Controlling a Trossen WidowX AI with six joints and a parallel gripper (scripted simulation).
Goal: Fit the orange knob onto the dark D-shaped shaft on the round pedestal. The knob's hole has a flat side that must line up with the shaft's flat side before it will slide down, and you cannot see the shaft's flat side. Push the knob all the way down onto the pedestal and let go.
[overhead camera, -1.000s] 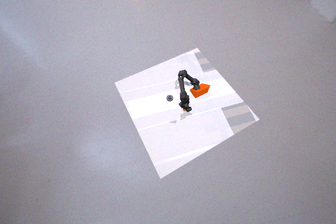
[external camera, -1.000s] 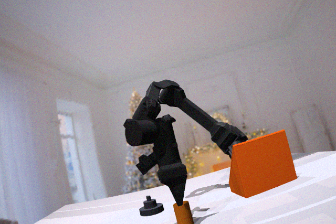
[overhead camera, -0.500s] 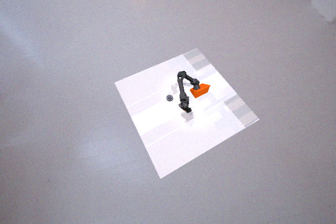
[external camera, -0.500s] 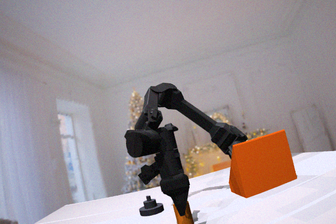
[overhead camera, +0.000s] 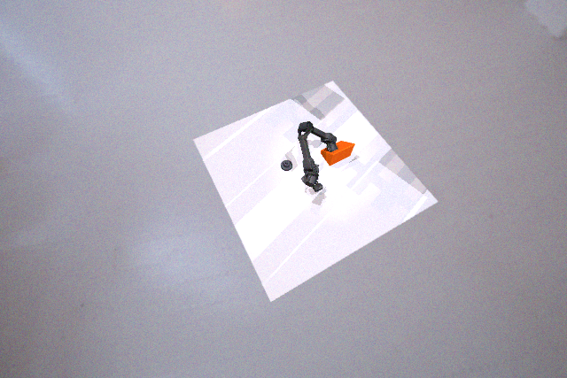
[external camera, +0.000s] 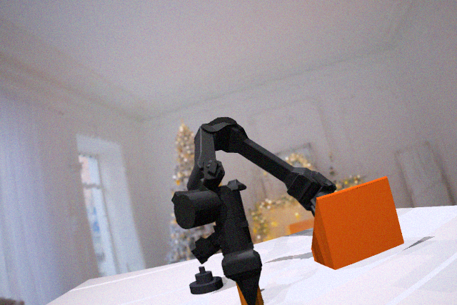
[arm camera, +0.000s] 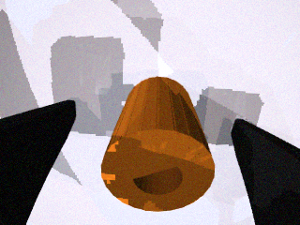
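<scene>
Right now the dark pedestal is 110 mm ahead of my gripper tip, 210 mm to the right of it and 10 mm above it. Round my gripper tip: orange knob (10 mm above).
</scene>
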